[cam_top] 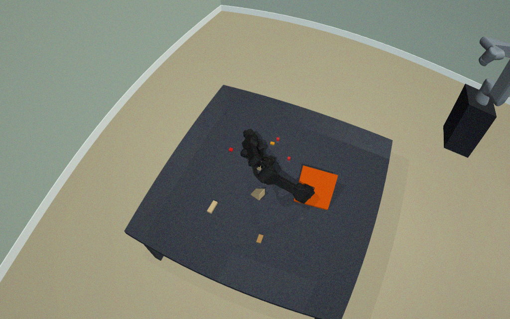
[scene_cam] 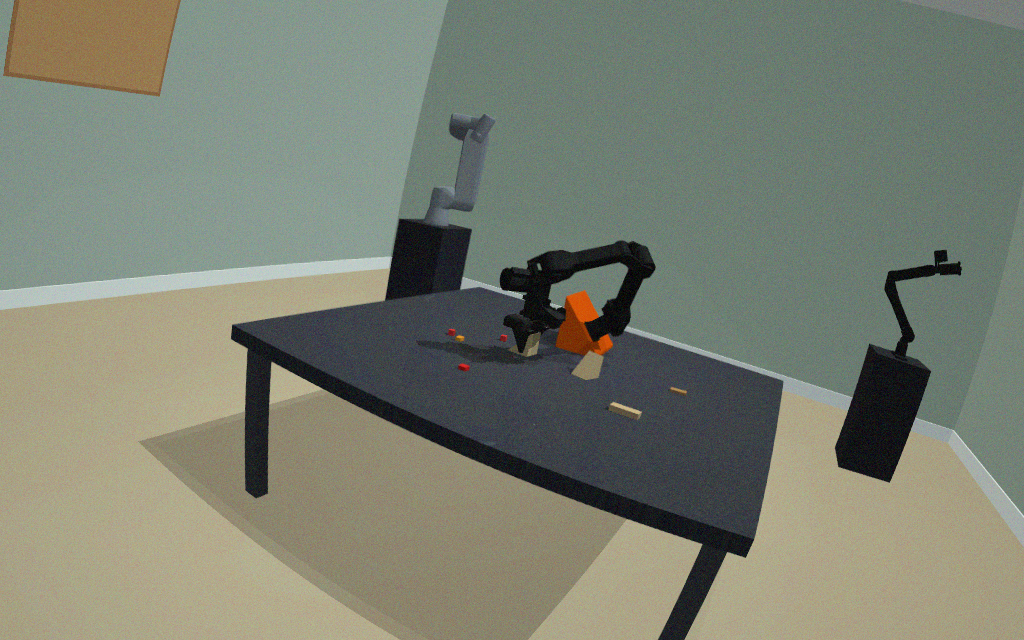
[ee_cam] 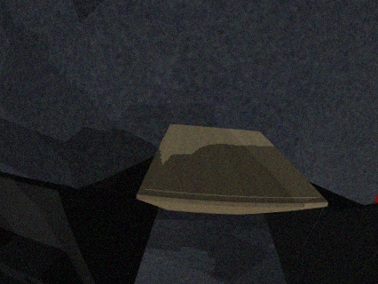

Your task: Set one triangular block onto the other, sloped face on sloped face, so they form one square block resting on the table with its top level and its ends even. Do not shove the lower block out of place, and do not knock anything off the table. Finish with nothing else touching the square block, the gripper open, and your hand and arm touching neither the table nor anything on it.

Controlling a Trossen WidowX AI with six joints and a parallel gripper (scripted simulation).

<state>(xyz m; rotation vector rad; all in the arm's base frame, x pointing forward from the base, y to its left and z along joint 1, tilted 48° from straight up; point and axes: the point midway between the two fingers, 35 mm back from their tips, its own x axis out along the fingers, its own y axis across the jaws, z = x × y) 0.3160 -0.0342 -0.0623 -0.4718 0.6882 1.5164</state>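
The tan triangular block lies 1 cm above my gripper tip. Round my gripper tip: orange piece: 1 cm behind, 20 cm to the right, 3 cm below.
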